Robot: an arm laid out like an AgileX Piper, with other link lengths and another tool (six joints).
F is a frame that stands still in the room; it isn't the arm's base.
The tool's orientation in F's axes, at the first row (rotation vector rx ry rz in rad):
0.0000 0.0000 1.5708
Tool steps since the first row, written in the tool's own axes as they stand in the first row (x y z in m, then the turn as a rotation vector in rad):
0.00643 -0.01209 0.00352 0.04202 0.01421 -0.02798
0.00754 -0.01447 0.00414 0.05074 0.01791 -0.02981
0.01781 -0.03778 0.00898 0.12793 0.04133 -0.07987
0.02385 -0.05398 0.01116 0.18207 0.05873 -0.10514
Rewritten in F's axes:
0.01209 0.00643 0.00352 -0.01421 0.04202 -0.02798
0.01447 0.00754 0.00414 -0.01791 0.05074 -0.02981
0.03778 0.01781 0.00898 -0.04133 0.12793 -0.07987
0.05398 0.02385 0.01116 -0.05873 0.18207 -0.10514

